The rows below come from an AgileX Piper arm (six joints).
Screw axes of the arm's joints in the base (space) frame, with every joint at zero. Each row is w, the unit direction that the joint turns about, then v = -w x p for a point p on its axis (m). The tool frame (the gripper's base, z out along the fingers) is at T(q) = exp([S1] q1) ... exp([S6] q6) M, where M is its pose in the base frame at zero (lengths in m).
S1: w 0 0 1 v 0 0 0
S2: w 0 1 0 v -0.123 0 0
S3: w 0 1 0 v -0.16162 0 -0.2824
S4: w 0.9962 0 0.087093 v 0 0.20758 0
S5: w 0 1 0 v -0.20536 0 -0.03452
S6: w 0.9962 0 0.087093 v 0 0.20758 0
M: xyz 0.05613 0 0.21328 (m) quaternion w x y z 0.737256 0 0.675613 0
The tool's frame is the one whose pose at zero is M.
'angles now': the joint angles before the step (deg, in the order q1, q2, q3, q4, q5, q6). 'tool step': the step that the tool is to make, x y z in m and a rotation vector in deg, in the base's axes. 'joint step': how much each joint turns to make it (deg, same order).
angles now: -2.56 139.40 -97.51 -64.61 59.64 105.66
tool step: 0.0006 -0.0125 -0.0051 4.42 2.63 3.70
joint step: -2.26 -0.11 0.01 3.73 -5.13 -7.19
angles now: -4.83 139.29 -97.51 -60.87 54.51 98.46
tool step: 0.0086 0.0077 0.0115 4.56 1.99 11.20
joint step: -0.18 -2.17 0.01 5.18 -7.69 -13.00
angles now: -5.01 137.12 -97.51 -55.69 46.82 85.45
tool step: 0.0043 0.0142 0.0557 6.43 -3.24 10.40
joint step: 0.00 -7.53 -0.17 12.90 -6.15 -17.18
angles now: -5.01 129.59 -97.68 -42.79 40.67 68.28
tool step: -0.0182 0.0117 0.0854 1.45 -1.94 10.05
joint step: 0.00 -11.20 -0.17 13.37 1.86 -20.65
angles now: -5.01 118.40 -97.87 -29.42 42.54 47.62
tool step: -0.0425 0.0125 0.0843 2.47 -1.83 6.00
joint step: 0.01 -12.15 -0.14 11.37 7.26 -14.02
